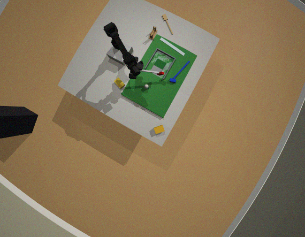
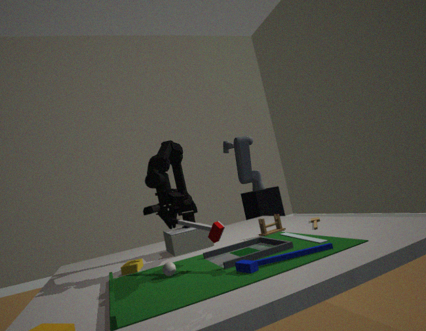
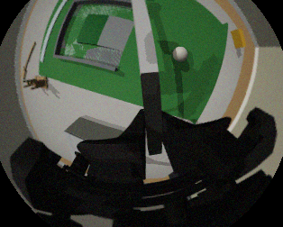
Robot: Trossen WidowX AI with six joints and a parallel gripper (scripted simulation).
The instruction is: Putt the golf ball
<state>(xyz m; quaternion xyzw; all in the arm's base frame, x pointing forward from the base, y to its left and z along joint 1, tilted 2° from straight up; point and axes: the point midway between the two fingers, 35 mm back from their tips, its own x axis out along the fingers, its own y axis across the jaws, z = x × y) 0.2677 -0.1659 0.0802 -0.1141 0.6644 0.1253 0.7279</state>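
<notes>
My gripper tip is 110 mm short of the red putter and 40 mm to the right of it. From my gripper tip the other things lie so: green mat 200 mm ahead, 100 mm to the left, 130 mm below; then white golf ball 140 mm ahead, 80 mm to the right, 110 mm below; then blue putter 380 mm ahead, 200 mm to the left, 120 mm below.
</notes>
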